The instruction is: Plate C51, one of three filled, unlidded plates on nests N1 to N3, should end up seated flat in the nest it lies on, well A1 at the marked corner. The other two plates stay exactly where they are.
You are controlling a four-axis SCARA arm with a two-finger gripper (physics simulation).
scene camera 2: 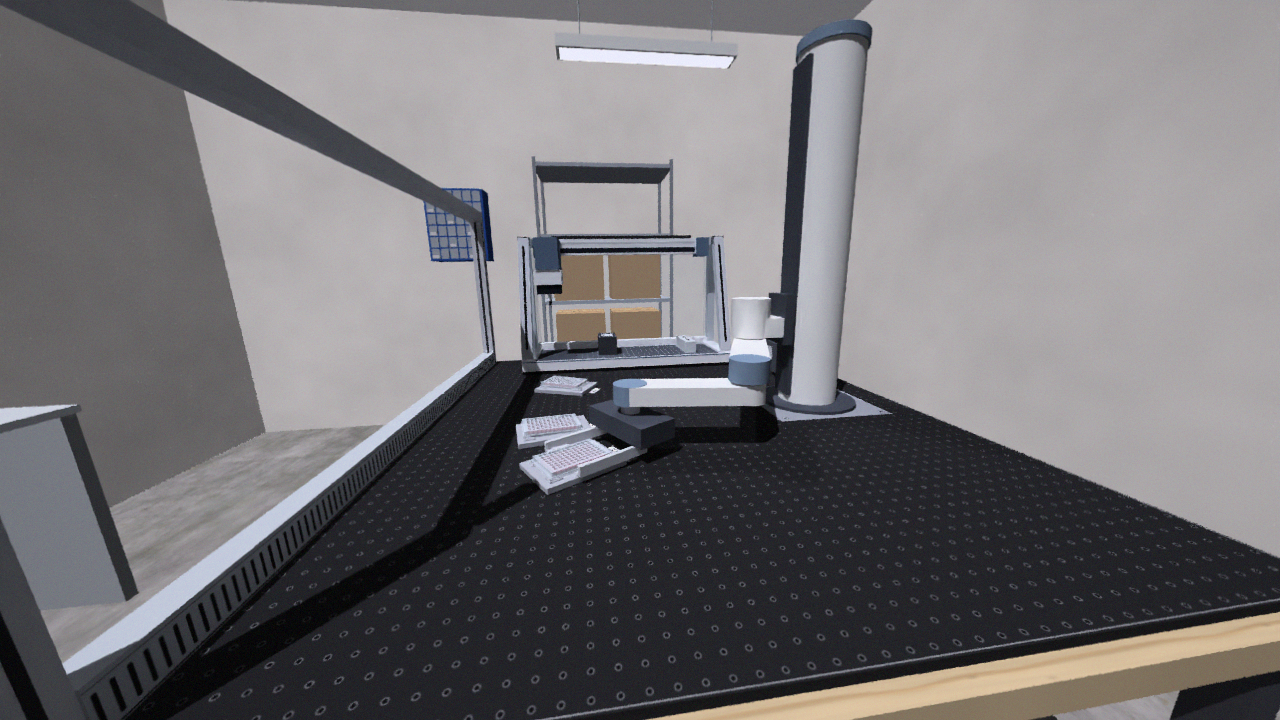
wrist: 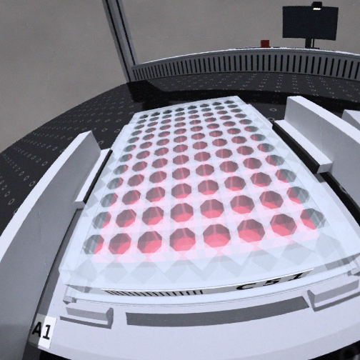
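Plate C51 (scene camera 2: 572,457) (wrist: 195,172), clear with pink-filled wells, lies on its white nest (scene camera 2: 547,484) (wrist: 210,336). In the wrist view its labelled short edge is behind two raised corner guides, nearly parallel to the nest's edge; whether it is fully seated I cannot tell. The A1 mark (wrist: 44,332) is at the nest's lower left corner; the plate's own well A1 cannot be made out. My gripper (scene camera 2: 565,459) (wrist: 189,124) is open, one finger along each long side of the plate, with narrow gaps at the pads.
A second filled plate (scene camera 2: 553,424) lies on its nest close beyond my far finger. The third plate (scene camera 2: 565,382) is farther back. A gantry machine (scene camera 2: 626,364) stands at the back, and the arm's column (scene camera 2: 827,223) to the right. A slotted rail (scene camera 2: 358,474) (wrist: 225,65) runs along the table's edge.
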